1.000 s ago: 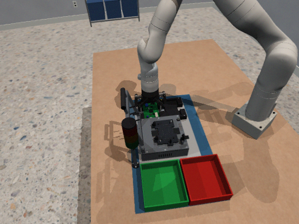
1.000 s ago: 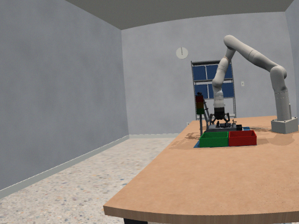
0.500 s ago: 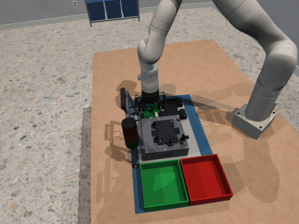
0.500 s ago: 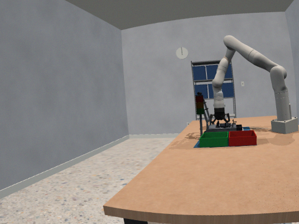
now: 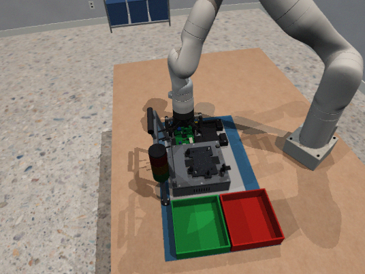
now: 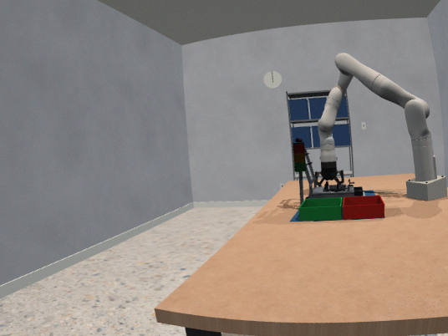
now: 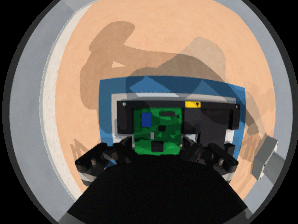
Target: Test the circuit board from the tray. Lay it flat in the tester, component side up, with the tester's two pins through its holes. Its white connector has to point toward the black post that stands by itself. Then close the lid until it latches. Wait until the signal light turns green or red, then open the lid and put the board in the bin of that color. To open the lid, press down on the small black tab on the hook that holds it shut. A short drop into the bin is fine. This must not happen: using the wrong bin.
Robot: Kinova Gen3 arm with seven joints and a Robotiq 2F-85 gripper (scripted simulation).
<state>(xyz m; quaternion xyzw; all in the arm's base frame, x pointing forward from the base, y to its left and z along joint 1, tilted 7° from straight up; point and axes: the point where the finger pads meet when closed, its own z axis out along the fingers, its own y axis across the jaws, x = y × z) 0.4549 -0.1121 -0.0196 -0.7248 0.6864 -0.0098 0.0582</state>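
Now: the green circuit board right at my hand. Round my hand: red bin 17 cm behind, 36 cm to the left, 1 cm below; then green bin 2 cm behind, 37 cm to the left, 1 cm below; then tester lid 7 cm ahead, 17 cm to the left, 16 cm above.
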